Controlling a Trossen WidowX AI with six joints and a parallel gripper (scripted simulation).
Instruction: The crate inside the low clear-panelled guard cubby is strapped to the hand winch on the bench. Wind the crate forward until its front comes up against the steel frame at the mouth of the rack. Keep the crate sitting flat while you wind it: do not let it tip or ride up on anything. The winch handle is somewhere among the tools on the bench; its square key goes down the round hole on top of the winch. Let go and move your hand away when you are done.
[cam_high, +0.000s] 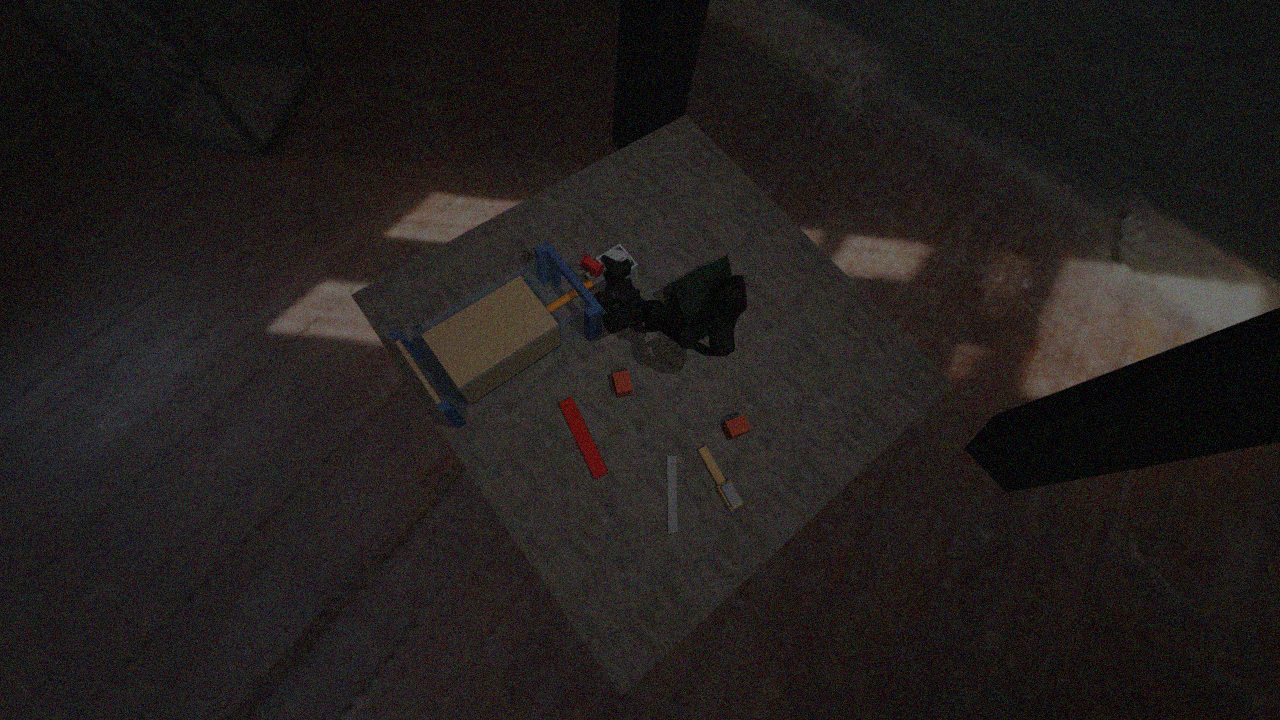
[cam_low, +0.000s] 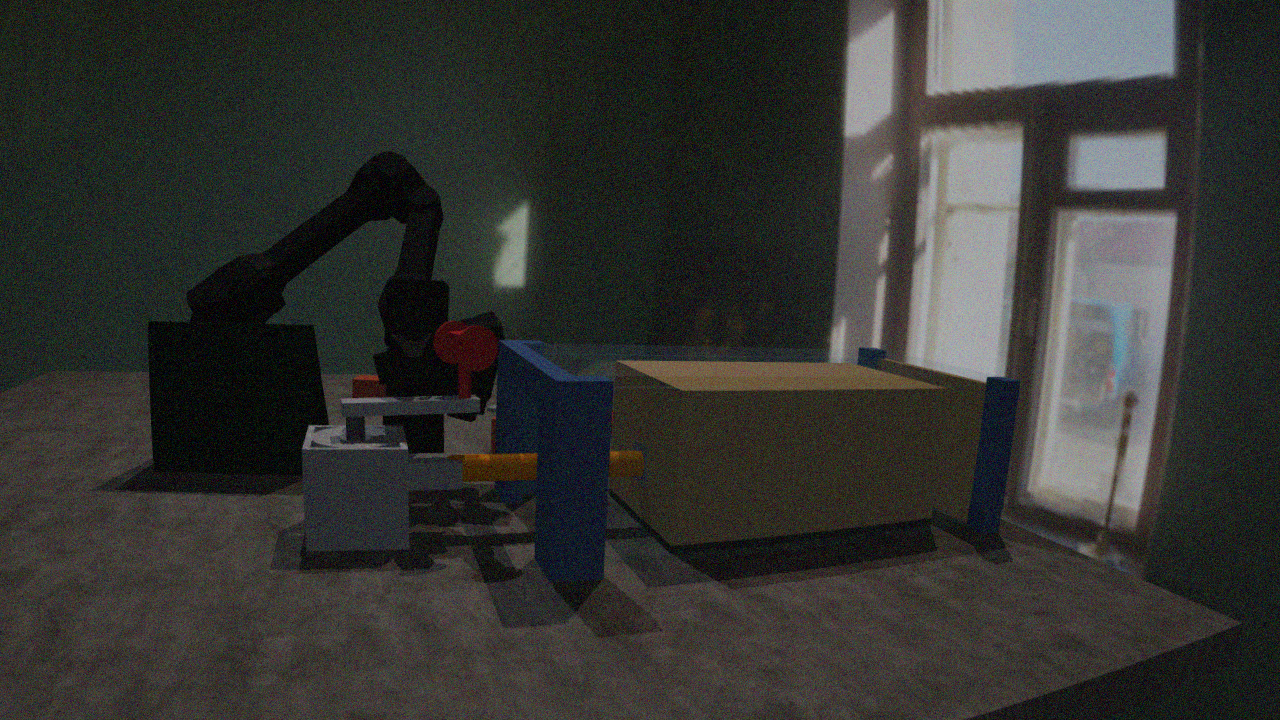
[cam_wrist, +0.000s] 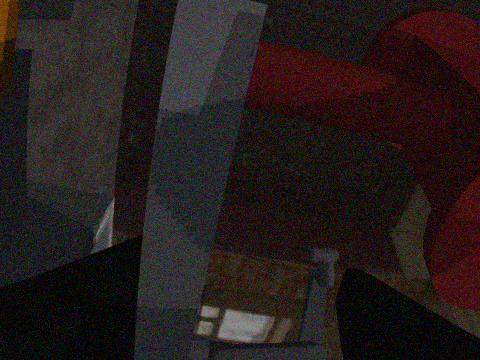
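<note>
Now: gripper tip 10 mm to the right of the crank handle, 10 mm short of it and 10 mm above it. The rest, counted from my gripper tip: blue frame 110 mm ahead, 30 mm below; grey winch 100 mm below, 70 mm behind; red knob 50 mm ahead, 20 mm above, 10 mm to the left.
</note>
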